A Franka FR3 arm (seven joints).
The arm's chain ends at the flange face. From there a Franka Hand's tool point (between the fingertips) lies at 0.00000 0.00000 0.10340 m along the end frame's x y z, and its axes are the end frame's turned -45 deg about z.
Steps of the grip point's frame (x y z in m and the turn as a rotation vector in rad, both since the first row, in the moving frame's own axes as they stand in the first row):
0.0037, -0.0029, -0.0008, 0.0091, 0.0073, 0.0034
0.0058, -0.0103, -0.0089, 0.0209, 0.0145, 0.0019
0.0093, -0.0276, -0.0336, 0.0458, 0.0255, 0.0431
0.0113, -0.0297, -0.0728, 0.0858, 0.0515, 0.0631
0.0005, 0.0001, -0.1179, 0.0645, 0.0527, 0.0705
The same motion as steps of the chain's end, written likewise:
0.0007, -0.0035, -0.0008, 0.0116, -0.0013, 0.0034
-0.0027, -0.0088, -0.0089, 0.0250, -0.0045, 0.0019
-0.0116, -0.0209, -0.0335, 0.0504, -0.0144, 0.0431
-0.0108, -0.0189, -0.0723, 0.0971, -0.0243, 0.0631
0.0010, 0.0083, -0.1175, 0.0829, -0.0083, 0.0705

